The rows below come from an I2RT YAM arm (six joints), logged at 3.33 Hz.
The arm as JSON. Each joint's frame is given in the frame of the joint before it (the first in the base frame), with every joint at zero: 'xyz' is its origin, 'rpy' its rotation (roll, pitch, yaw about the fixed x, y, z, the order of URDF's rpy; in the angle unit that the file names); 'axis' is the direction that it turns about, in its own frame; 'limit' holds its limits. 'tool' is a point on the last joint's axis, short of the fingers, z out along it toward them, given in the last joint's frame.
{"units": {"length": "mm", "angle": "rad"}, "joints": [
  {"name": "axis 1", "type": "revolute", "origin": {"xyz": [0.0, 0.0, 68.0], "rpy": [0.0, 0.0, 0.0]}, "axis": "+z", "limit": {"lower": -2.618, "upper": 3.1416}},
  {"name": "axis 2", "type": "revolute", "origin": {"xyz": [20.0, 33.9, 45.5], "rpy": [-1.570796, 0.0, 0.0]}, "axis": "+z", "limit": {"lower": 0.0, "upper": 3.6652}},
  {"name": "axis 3", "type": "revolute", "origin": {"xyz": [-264.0, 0.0, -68.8], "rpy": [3.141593, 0.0, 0.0]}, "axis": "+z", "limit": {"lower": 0.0, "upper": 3.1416}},
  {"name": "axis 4", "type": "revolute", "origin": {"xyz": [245.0, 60.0, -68.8], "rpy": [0.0, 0.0, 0.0]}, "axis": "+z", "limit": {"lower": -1.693, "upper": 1.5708}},
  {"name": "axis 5", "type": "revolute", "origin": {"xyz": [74.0, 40.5, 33.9], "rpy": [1.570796, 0.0, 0.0]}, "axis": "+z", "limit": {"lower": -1.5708, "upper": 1.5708}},
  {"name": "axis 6", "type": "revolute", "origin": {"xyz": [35.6, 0.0, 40.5], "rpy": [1.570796, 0.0, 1.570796]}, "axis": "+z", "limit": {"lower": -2.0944, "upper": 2.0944}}
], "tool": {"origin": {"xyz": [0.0, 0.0, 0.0], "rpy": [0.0, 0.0, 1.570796]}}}
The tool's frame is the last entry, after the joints.
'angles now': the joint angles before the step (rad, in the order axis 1, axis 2, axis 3, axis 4, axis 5, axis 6). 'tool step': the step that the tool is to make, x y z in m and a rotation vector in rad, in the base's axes. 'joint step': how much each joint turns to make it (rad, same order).
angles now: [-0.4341, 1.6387, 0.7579, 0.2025, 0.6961, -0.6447]
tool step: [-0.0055, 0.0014, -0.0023, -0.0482, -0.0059, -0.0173]
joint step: [0.0000, -0.0096, -0.0426, 0.0779, 0.0389, -0.0293]
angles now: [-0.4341, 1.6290, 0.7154, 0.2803, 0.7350, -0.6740]
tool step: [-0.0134, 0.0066, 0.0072, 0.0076, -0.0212, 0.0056]
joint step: [-0.0001, -0.0780, -0.0460, -0.0243, -0.0139, 0.0127]
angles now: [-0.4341, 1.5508, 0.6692, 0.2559, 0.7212, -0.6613]
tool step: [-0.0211, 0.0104, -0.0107, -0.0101, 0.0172, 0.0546]
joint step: [-0.0016, -0.0627, -0.1216, 0.0863, -0.0366, -0.0599]
